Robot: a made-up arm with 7 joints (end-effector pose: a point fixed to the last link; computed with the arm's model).
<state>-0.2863 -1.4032 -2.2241 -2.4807 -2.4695 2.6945 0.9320</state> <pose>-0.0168 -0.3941 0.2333 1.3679 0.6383 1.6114</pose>
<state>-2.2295 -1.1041 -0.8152 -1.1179 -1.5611 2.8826 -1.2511</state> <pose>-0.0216 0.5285 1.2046 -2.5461 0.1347 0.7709</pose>
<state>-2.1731 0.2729 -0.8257 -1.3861 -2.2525 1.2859 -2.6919</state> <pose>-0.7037 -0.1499 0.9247 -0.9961 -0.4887 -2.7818</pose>
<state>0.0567 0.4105 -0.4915 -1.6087 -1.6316 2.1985 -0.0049</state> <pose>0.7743 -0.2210 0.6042 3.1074 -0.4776 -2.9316</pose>
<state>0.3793 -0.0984 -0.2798 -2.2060 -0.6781 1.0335 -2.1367</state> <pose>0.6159 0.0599 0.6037 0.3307 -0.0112 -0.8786</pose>
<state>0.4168 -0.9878 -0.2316 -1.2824 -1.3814 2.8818 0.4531</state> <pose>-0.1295 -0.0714 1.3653 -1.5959 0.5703 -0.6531</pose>
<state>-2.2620 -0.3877 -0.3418 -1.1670 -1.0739 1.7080 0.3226</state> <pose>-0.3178 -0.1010 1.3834 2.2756 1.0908 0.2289</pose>
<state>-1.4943 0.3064 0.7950 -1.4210 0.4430 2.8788 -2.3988</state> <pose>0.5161 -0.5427 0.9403 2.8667 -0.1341 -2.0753</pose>
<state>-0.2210 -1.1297 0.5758 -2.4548 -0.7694 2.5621 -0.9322</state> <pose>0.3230 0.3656 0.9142 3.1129 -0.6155 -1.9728</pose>
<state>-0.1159 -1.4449 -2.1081 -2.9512 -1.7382 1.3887 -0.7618</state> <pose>0.2438 -0.2499 0.2878 1.0466 -0.0515 -2.6562</pose>
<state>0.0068 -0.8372 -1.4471 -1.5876 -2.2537 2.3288 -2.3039</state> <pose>-0.1986 -0.6689 0.8380 0.0968 -0.9968 -0.7816</pose>
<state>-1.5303 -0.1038 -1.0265 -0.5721 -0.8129 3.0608 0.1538</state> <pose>-0.1371 -0.0704 1.4165 -1.8317 0.5375 3.0080</pose>
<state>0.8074 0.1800 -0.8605 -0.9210 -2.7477 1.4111 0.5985</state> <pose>0.6429 0.0434 1.2515 -1.3259 0.6870 -2.3745</pose>
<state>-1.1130 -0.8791 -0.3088 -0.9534 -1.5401 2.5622 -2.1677</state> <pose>-0.1663 0.2040 1.3818 -2.2532 -0.5030 1.4276</pose>
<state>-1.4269 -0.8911 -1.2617 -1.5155 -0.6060 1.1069 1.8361</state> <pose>-0.7106 0.1642 0.9244 1.8126 -0.2061 -1.4638</pose>
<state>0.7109 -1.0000 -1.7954 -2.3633 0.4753 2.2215 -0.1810</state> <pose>0.3400 -0.5544 0.3489 0.2018 -0.3533 2.2064</pose>
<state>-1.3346 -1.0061 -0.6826 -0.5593 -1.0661 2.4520 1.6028</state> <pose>-0.2509 0.6209 1.2309 -0.4940 -0.5466 -1.4242</pose>
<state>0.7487 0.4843 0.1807 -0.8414 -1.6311 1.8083 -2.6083</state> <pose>0.4948 0.6323 1.0150 -0.0477 -0.7828 1.1577</pose>
